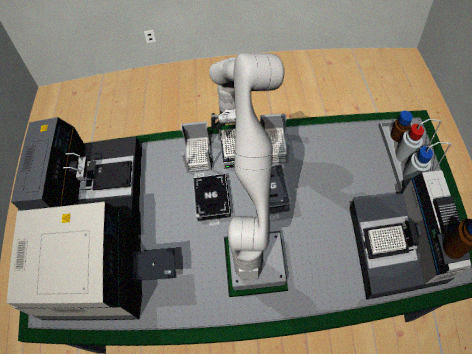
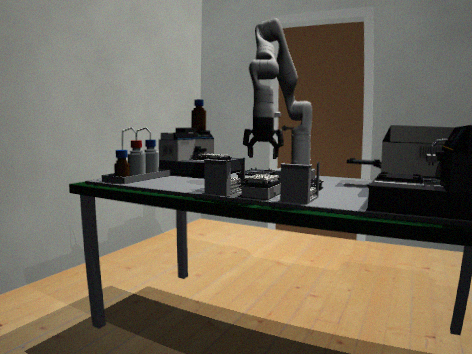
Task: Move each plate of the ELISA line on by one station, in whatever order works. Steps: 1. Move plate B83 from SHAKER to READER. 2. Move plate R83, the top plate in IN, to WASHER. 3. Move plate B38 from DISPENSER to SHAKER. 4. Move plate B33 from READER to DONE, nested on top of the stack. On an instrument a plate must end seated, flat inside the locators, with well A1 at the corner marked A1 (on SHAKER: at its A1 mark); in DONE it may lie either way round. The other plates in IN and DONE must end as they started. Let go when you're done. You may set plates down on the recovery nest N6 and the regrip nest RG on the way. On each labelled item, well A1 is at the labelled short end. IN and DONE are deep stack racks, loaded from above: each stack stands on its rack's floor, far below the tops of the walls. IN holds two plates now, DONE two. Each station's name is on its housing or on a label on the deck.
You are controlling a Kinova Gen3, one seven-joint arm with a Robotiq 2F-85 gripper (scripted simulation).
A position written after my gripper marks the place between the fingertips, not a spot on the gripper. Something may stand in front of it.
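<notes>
There's a white well plate (image 1: 391, 233) that I can see, and a washer tray (image 1: 113, 174) as well. And you've got my gripper (image 2: 262, 158) showing too.
</notes>
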